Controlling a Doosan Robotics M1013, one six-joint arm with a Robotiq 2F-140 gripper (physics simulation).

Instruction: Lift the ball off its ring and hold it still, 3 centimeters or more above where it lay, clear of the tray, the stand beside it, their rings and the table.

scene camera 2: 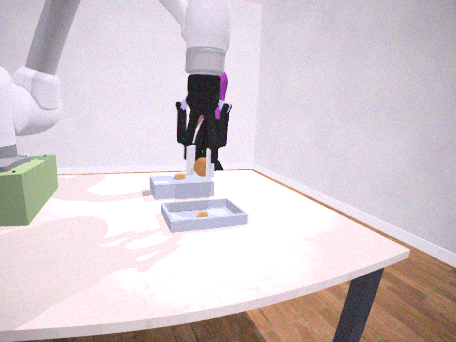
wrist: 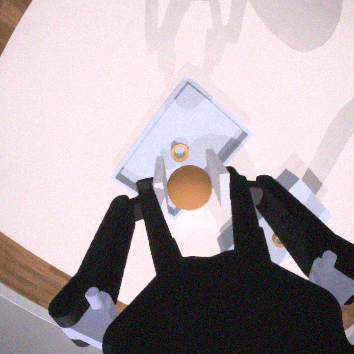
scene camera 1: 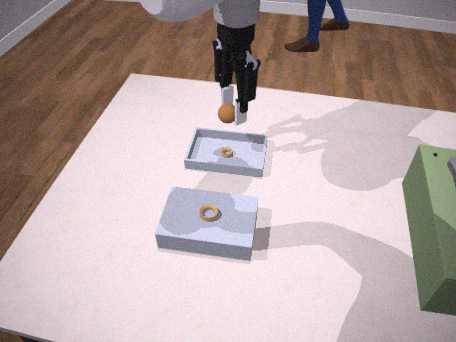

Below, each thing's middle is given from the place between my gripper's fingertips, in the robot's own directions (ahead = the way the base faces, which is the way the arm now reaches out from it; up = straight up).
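Labels:
My hand is 2 cm below the orange ball (wrist: 189, 187), 1 cm short of it and 1 cm to the right of it. As for the blue-grey stand (scene camera 1: 212, 223), it is 8 cm below my hand and 25 cm to the left of it, while the shallow blue-grey tray (scene camera 1: 224, 151) sits 10 cm below my hand, 1 cm to the left of it and 1 cm ahead of it.

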